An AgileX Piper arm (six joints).
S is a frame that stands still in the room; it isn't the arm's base.
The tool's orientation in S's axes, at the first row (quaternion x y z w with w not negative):
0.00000 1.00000 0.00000 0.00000
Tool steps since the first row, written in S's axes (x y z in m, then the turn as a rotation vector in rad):
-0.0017 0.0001 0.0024 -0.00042 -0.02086 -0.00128
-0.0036 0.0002 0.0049 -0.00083 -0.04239 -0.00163
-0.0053 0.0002 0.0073 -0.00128 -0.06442 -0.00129
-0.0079 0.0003 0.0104 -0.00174 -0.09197 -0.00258
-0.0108 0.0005 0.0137 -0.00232 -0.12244 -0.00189
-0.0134 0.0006 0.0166 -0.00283 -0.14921 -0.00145
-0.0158 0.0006 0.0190 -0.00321 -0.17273 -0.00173
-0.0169 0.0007 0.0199 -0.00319 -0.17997 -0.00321
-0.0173 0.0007 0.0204 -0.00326 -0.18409 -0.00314
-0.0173 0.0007 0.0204 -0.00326 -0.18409 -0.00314
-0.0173 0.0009 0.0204 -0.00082 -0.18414 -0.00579
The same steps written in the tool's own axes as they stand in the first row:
0.0017 0.0001 -0.0024 0.00042 -0.02086 0.00128
0.0036 0.0002 -0.0049 0.00083 -0.04239 0.00163
0.0053 0.0002 -0.0073 0.00128 -0.06442 0.00129
0.0079 0.0003 -0.0104 0.00174 -0.09197 0.00258
0.0108 0.0005 -0.0137 0.00232 -0.12244 0.00189
0.0134 0.0006 -0.0166 0.00283 -0.14921 0.00145
0.0158 0.0006 -0.0190 0.00321 -0.17273 0.00173
0.0169 0.0007 -0.0199 0.00319 -0.17997 0.00321
0.0173 0.0007 -0.0204 0.00326 -0.18409 0.00314
0.0173 0.0007 -0.0204 0.00326 -0.18409 0.00314
0.0173 0.0009 -0.0204 0.00082 -0.18414 0.00579

